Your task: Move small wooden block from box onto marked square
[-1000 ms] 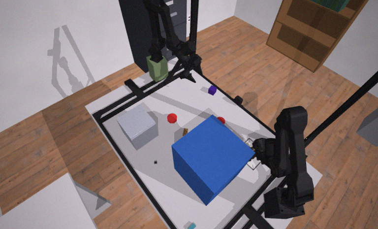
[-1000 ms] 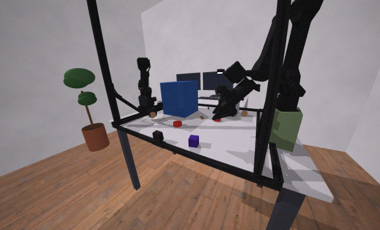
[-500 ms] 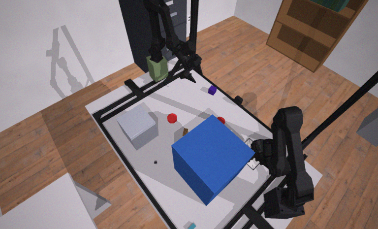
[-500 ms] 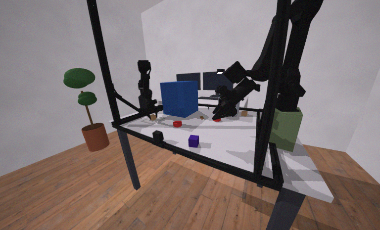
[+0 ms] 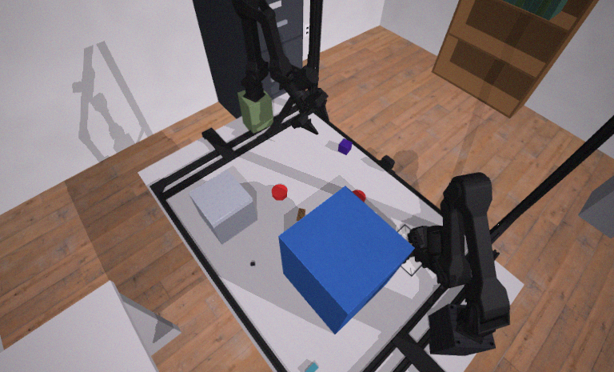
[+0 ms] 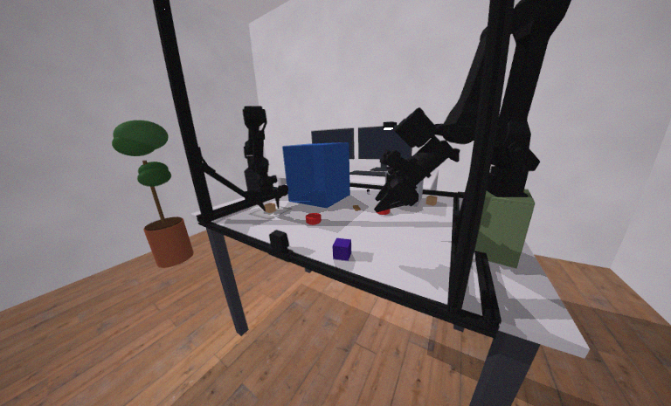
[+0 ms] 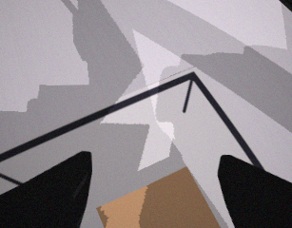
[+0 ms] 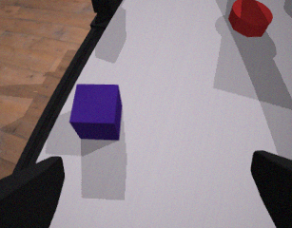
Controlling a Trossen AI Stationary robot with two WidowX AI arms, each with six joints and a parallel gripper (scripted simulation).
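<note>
Right now my left hand is 40 mm above the marked square. The rest, counted from my left hand: box roof 260 mm ahead, 70 mm to the right, 230 mm above; then purple cube 100 mm behind, 450 mm to the right, 20 mm below.
</note>
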